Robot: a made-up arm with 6 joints.
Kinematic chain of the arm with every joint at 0, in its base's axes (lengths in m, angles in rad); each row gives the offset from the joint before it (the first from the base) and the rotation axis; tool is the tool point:
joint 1: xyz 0 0 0.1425 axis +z
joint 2: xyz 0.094 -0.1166 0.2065 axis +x
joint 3: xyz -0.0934 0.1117 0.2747 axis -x
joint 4: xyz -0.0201 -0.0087 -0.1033 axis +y
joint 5: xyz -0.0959 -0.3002 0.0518 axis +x
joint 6: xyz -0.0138 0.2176 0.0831 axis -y
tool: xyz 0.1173 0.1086 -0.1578
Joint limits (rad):
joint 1: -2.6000..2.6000
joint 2: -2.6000..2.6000
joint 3: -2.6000..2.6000
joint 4: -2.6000..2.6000
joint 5: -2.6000..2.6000
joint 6: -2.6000..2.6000
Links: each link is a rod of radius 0.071 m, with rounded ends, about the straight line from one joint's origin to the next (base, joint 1, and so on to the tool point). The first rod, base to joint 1, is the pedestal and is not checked.
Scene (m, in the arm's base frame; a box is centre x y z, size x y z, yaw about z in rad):
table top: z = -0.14
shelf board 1: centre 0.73 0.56 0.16 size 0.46 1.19 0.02 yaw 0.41
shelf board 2: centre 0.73 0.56 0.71 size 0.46 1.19 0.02 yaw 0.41
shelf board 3: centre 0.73 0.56 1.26 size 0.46 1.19 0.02 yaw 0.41
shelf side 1: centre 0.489 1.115 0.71 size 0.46 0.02 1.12 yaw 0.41
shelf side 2: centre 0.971 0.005 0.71 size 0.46 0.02 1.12 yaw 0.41
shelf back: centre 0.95 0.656 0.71 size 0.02 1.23 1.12 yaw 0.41
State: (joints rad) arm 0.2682 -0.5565 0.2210 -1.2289 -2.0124 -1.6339
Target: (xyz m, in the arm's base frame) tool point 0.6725 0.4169 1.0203
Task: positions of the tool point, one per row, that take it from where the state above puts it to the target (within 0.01 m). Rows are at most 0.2 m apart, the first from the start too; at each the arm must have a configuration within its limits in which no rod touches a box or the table.
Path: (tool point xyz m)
1: 0.3782 -0.4172 0.6500
2: 0.4944 -0.3195 0.7563
3: 0.5780 -0.1883 0.8560
4: 0.6198 -0.0357 0.9477
5: 0.6709 0.0924 0.9856
6: 0.6926 0.2462 1.0099
7: 0.6725 0.4169 1.0203

